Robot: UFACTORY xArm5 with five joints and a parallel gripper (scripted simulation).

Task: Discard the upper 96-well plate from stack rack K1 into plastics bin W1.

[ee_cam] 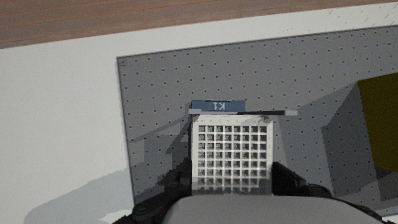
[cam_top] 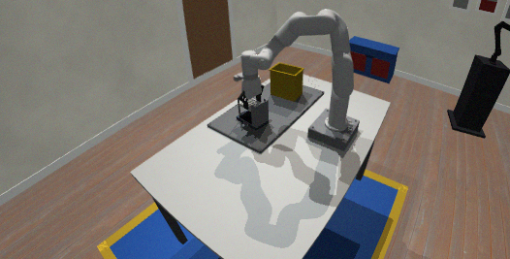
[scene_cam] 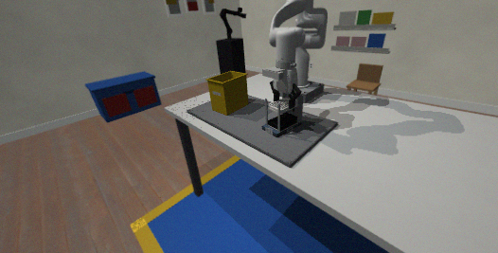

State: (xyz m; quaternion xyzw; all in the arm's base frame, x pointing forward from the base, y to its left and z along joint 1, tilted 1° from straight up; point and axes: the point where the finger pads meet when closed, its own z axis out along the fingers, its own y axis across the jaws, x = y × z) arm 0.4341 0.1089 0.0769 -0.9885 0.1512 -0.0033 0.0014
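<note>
The dark plate lies 90 mm below my hand. Round my hand: yellow plastics bin 350 mm to the right, 40 mm behind, 30 mm below; 96-well plate 10 mm below.
</note>
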